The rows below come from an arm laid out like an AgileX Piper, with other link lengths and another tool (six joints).
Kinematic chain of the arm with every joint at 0, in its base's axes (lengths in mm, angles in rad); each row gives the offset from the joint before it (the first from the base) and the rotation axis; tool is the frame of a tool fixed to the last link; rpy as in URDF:
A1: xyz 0 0 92.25 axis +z
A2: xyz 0 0 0 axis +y
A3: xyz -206.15 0 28.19 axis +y
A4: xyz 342.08 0 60.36 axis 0.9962 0 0.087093
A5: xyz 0 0 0 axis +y
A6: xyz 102.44 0 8.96 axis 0.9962 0 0.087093
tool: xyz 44.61 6 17.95 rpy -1.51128 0.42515 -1.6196
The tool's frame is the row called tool.
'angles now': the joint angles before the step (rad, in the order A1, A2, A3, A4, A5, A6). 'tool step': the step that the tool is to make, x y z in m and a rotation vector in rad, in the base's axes. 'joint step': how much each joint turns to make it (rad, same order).
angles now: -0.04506 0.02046 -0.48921 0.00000 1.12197 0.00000
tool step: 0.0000 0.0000 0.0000 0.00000 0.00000 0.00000
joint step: 0.00000 0.00000 0.00000 0.00000 0.00000 0.00000
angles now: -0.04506 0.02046 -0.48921 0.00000 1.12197 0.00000
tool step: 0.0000 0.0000 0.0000 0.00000 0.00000 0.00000
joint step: 0.00000 0.00000 0.00000 0.00000 0.00000 0.00000
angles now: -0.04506 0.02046 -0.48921 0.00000 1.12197 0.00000
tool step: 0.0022 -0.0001 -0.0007 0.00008 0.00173 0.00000
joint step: -0.00001 0.01060 -0.00111 0.00001 -0.00776 -0.00001
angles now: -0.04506 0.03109 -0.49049 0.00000 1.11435 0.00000
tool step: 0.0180 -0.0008 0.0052 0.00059 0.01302 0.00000
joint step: 0.00012 0.12701 -0.06143 -0.00011 -0.05255 0.00013
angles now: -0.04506 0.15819 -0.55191 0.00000 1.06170 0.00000
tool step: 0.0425 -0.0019 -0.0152 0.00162 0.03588 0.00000
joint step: 0.00012 0.21802 -0.04826 -0.00012 -0.13384 0.00014
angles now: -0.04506 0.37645 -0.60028 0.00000 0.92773 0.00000
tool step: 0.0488 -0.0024 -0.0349 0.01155 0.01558 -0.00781
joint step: -0.00007 0.23348 -0.01650 0.00008 -0.20089 0.01326
